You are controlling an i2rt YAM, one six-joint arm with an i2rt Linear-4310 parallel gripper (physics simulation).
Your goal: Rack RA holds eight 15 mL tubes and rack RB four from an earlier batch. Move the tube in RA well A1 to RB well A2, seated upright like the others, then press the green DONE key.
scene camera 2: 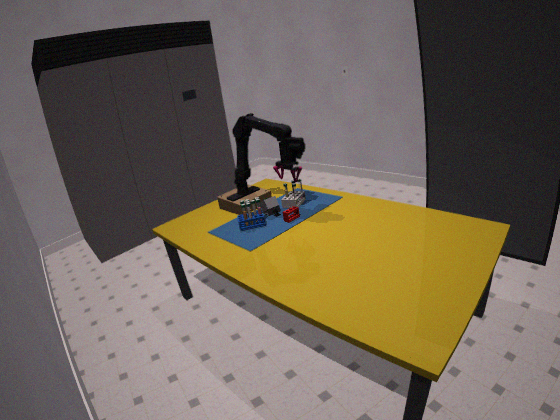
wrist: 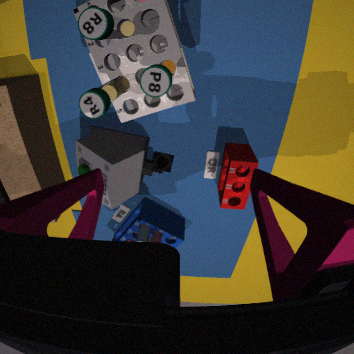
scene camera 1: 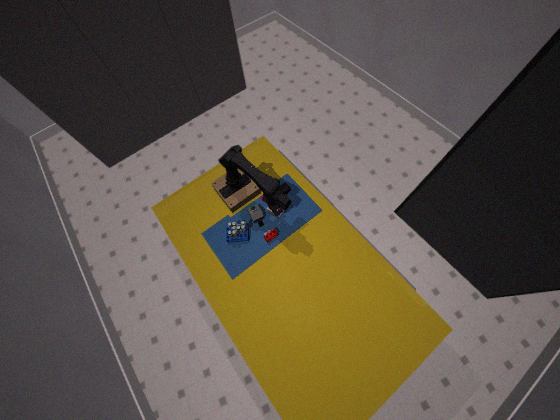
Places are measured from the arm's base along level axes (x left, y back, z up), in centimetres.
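Pixels of known places: gripper, fingertip midpoint: (scene camera 2: pixel 288 180) (wrist: pixel 176 176) (scene camera 1: pixel 273 208); arm's base at its link origin: (scene camera 2: pixel 243 194) (scene camera 1: pixel 235 186).
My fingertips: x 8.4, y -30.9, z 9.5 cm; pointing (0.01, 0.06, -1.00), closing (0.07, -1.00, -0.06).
For each thing: its top centre in the pictures, then the offset to it from my fingertips. "spot": a spot on its surface instead. Level surfaces: height alone.
- white rack RB at its top centre: (wrist: pixel 134 52) (scene camera 2: pixel 293 195) dx +6.3, dy +5.3, dz -11.2 cm
- green-capped tubes marked R8 at a spot on its surface: (wrist: pixel 95 23) spot: dx +8.6, dy +6.0, dz -3.7 cm
- R4 at a spot on its surface: (wrist: pixel 94 103) spot: dx +3.2, dy +6.4, dz -3.7 cm
- P8 at a spot on its surface: (wrist: pixel 155 80) spot: dx +5.0, dy +2.0, dz -3.7 cm
- green key at a spot on its surface: (wrist: pixel 84 167) spot: dx -6.5, dy +11.4, dz -9.3 cm
- grey box at its top centre: (wrist: pixel 97 186) (scene camera 2: pixel 267 197) (scene camera 1: pixel 254 209) dx -7.9, dy +9.3, dz -7.8 cm
- small red rack at its top centre: (wrist: pixel 238 186) (scene camera 2: pixel 290 209) (scene camera 1: pixel 270 234) dx -8.6, dy -7.9, dz -11.2 cm
- QR label at a spot on its surface: (wrist: pixel 212 165) spot: dx -8.7, dy -4.9, dz -16.0 cm
- black part at a spot on its surface: (wrist: pixel 162 161) spot: dx -8.6, dy +2.5, dz -15.6 cm
- blue mat at its surface level: dz -16.2 cm
My gripper (scene camera 2: pixel 289 178) (wrist: pixel 176 176) is open, with magenta fingers wide apart and no tube between them. It hangs above the white rack RB (scene camera 2: pixel 292 201) (wrist: pixel 185 79). In the wrist view, RB holds green-capped tubes marked R8 (wrist: pixel 95 23), R4 (wrist: pixel 94 103) and P8 (wrist: pixel 155 80); its far end is cut off. Blue rack RA (scene camera 1: pixel 237 239) (scene camera 2: pixel 252 225) (wrist: pixel 159 218) holds several upright capped tubes. RA is partly hidden by the gripper body in the wrist view, and its well A1 cannot be told. The green key (wrist: pixel 84 167) is on a grey box (scene camera 1: pixel 256 214) (wrist: pixel 122 177), partly behind a finger.
A small red rack (scene camera 1: pixel 271 235) (scene camera 2: pixel 291 215) (wrist: pixel 239 181) stands near the mat's edge beside a QR label (wrist: pixel 212 165). A black part (wrist: pixel 162 161) sticks out from the grey box toward it. The arm's wooden base (scene camera 1: pixel 235 200) (scene camera 2: pixel 232 202) stands beside the blue mat (scene camera 1: pixel 230 265).
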